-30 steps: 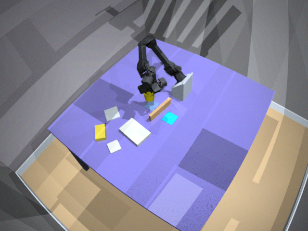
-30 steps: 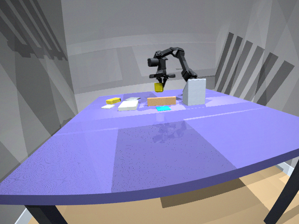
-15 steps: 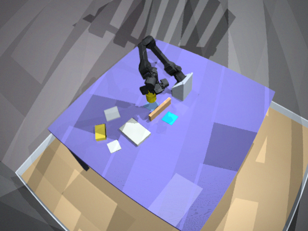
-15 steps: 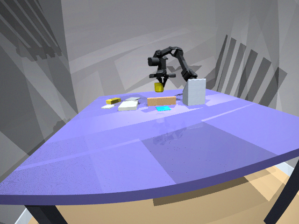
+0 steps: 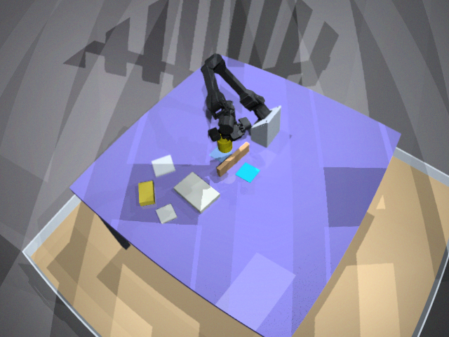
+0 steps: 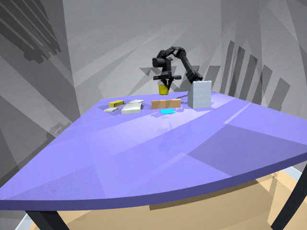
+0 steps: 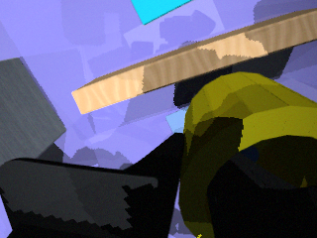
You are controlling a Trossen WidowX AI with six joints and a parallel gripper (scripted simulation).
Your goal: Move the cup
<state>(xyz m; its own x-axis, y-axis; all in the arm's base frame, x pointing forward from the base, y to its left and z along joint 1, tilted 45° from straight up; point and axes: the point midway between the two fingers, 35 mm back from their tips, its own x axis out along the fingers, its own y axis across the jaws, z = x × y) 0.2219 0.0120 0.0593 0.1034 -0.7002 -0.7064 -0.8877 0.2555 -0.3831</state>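
Now: the cyan pad 13 cm below my gripper tip, 11 cm to the left of it and 3 cm ahead of it. Also, from my gripper tip: wooden bar: 10 cm below, 3 cm to the left, 2 cm ahead; dark blue marble: 3 cm to the right, 3 cm ahead, 2 cm below; yellow cup: 2 cm ahead, 1 cm to the right.
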